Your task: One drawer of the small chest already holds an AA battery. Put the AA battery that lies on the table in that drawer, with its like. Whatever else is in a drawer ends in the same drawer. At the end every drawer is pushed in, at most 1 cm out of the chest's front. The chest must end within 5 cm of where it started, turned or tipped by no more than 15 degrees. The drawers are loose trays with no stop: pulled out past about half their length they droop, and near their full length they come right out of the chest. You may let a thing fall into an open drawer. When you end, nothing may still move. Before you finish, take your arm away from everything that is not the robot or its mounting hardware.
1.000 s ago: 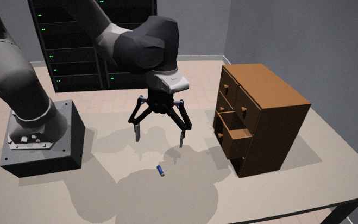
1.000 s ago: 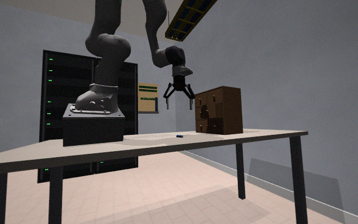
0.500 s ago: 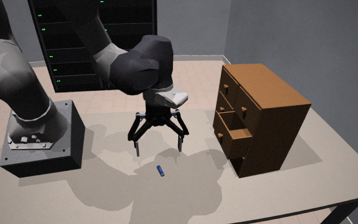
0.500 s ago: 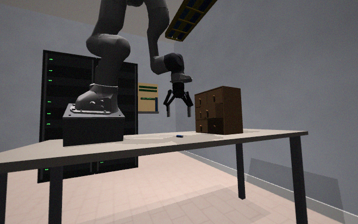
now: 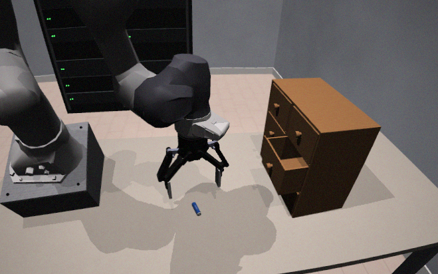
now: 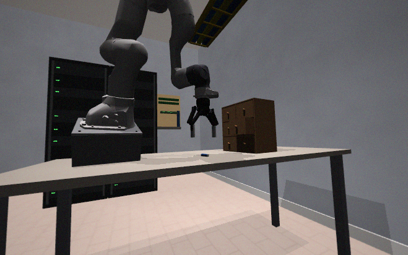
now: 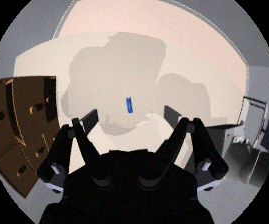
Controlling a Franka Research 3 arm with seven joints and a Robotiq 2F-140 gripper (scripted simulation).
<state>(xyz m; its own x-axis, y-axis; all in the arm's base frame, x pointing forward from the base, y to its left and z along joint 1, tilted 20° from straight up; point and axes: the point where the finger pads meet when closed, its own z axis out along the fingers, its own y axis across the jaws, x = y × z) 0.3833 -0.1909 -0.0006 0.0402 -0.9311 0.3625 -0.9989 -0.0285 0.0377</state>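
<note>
Right now my hand is 110 mm above the blue AA battery.
</note>
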